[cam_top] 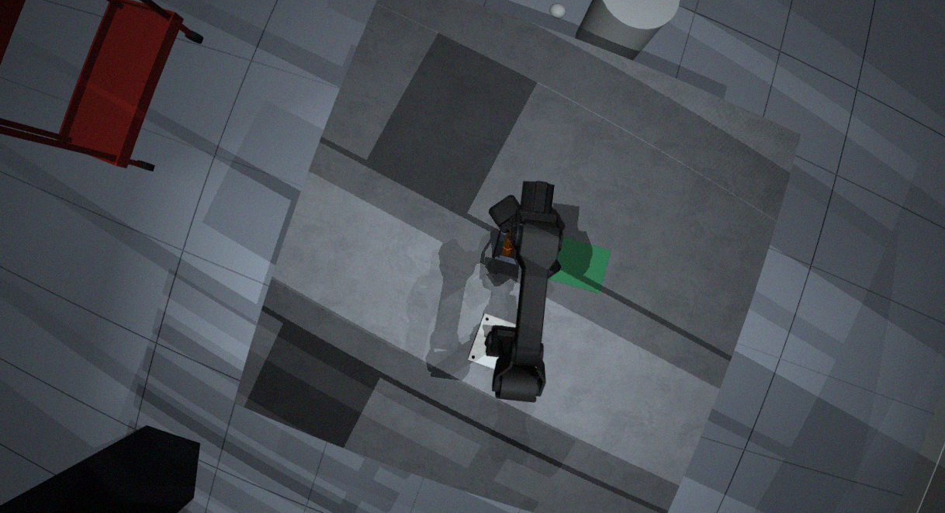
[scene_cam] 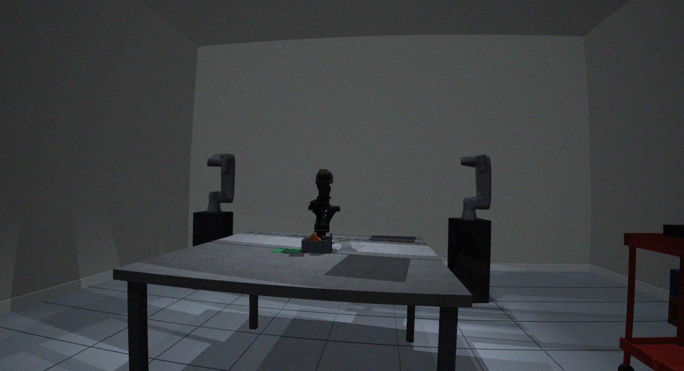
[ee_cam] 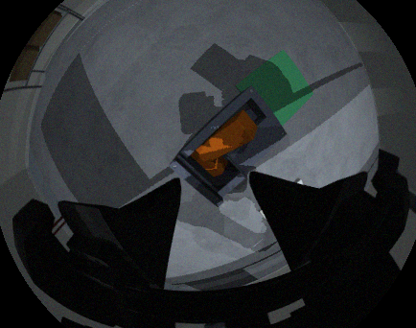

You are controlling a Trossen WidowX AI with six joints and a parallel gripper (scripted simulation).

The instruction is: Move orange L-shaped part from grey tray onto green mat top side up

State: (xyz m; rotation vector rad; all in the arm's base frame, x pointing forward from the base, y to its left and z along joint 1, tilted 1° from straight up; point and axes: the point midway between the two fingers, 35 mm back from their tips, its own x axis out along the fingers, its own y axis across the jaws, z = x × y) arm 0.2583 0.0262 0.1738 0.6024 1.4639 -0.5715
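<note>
Now: the orange L-shaped part 1 cm behind my gripper tip, 1 cm to the right of it and 10 cm below it. The rest, counted from my gripper tip: mat 2 cm behind, 19 cm to the right, 16 cm below.
</note>
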